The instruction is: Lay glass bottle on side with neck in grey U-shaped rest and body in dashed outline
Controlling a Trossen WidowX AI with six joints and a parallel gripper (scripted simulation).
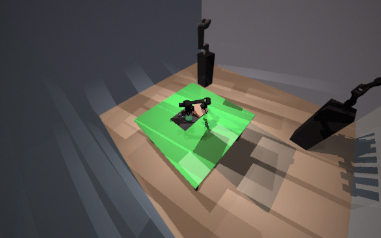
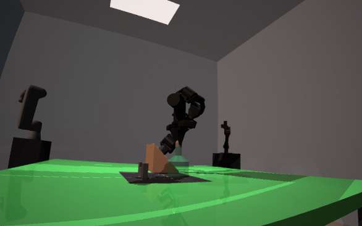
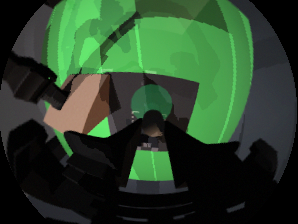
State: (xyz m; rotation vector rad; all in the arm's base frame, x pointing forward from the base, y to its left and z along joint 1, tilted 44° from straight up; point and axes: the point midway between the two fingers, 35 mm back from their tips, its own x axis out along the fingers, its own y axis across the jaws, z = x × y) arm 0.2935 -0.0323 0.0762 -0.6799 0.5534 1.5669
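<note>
My gripper tip is 14 cm above the dark mat, 8 cm to the left of it and 1 cm short of it. The rest, counted from my gripper tip: green glass bottle 5 cm below.
</note>
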